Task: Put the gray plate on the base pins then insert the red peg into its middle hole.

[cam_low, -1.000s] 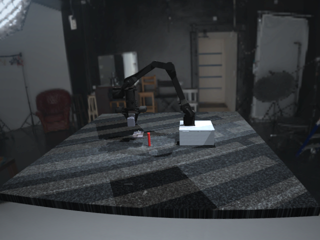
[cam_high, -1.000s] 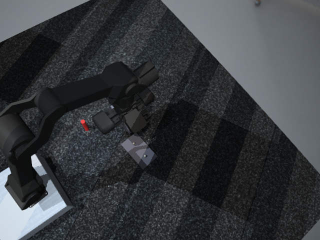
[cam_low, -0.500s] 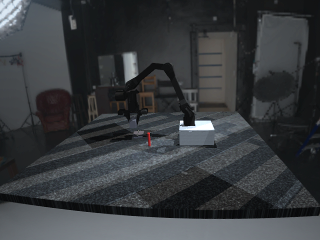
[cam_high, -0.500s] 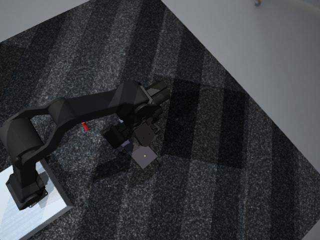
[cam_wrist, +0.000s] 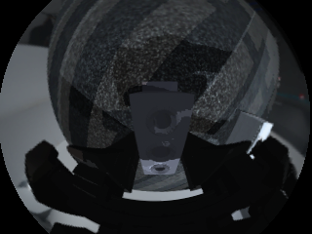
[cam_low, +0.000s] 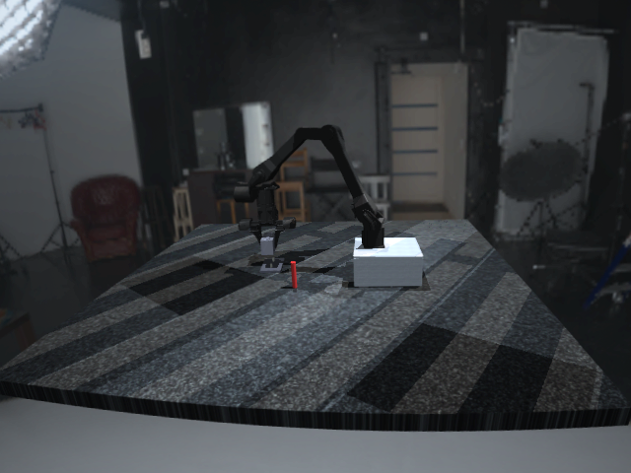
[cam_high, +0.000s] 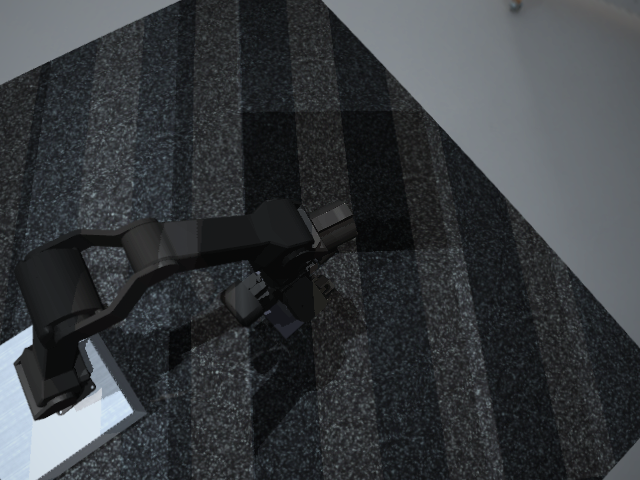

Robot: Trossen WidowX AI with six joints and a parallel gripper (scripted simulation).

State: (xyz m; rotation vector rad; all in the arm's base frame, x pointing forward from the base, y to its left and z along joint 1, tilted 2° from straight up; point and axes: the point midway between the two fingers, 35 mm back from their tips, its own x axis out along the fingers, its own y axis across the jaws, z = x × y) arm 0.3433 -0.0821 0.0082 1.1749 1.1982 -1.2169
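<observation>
My gripper tip is 10 mm past the gray base, 10 mm to the left of it and 60 mm above it. Also, from my gripper tip: gray plate: 30 mm above; then red peg: 100 mm behind, 180 mm to the left, 30 mm below.
</observation>
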